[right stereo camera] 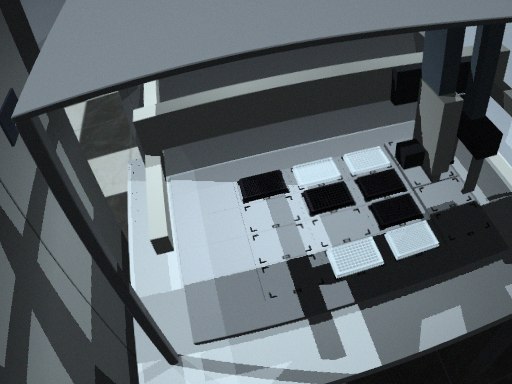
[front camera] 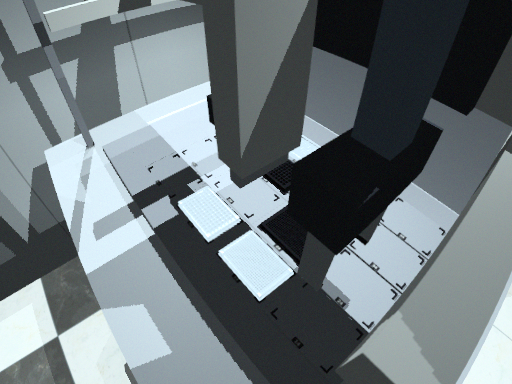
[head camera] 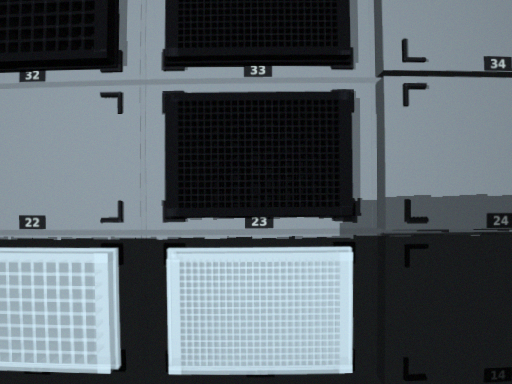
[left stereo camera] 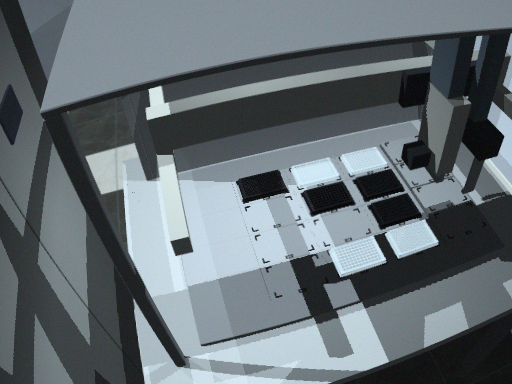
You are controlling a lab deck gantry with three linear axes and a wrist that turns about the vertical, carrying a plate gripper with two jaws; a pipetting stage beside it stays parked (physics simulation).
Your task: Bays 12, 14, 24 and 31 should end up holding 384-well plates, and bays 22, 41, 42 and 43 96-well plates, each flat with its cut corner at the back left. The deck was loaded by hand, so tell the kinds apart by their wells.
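Pixels of known places: gripper, fingertip midpoint: (right stereo camera: 457, 177) (front camera: 335, 257) (left stereo camera: 456, 177); robot's base, origin of the base link: (right stereo camera: 271, 296) (front camera: 149, 169) (left stereo camera: 276, 296).
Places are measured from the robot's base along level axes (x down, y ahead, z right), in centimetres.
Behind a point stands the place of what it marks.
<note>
My gripper (front camera: 340, 262) {y 52.0, x -15.9, z -8.0 cm} is open and empty, its jaws apart above the deck's right part. White 384-well plate (front camera: 257, 265) {y 40.2, x -1.3, z -4.0 cm} (head camera: 260, 315) {y 39.2, x -1.4, z -4.2 cm} (left stereo camera: 411, 239) {y 38.6, x -1.2, z -3.7 cm} lies in bay 13; white 96-well plate (front camera: 209, 212) {y 23.7, x -1.4, z -4.2 cm} (head camera: 50, 310) {y 24.9, x -1.3, z -4.5 cm} (left stereo camera: 357, 256) {y 22.5, x -1.3, z -3.8 cm} in bay 12. Black 384-well plates lie in bay 23 (head camera: 260, 155) {y 39.3, x -1.1, z -14.9 cm} (left stereo camera: 395, 210) {y 38.9, x -1.2, z -14.4 cm} and bay 33 (head camera: 257, 25) {y 39.2, x -1.4, z -23.6 cm} (left stereo camera: 379, 184) {y 39.0, x -1.2, z -25.1 cm}; black 96-well plate (head camera: 45, 30) {y 24.7, x -1.4, z -23.6 cm} (left stereo camera: 327, 198) {y 22.2, x -1.4, z -24.9 cm} in bay 32. Black plate (left stereo camera: 262, 185) {y 6.4, x -1.4, z -35.6 cm} lies in bay 41, white plates in bays 42 (left stereo camera: 315, 172) {y 22.7, x -1.4, z -35.8 cm} and 43 (left stereo camera: 364, 160) {y 39.0, x -1.3, z -35.9 cm}. Bays 14, 22, 24 and 31 hold no plate. Cut corners are unclear.
The grey pipetting stage (front camera: 260, 100) (left stereo camera: 447, 135) (right stereo camera: 437, 130) stands beside the gripper and hides part of it in both stereo views. A pale beam (left stereo camera: 172, 200) {y -16.5, x -40.0, z 0.3 cm} (right stereo camera: 159, 200) {y -15.8, x -40.0, z 0.5 cm} runs along the deck's left side. The enclosure wall borders the right side in the front view.
</note>
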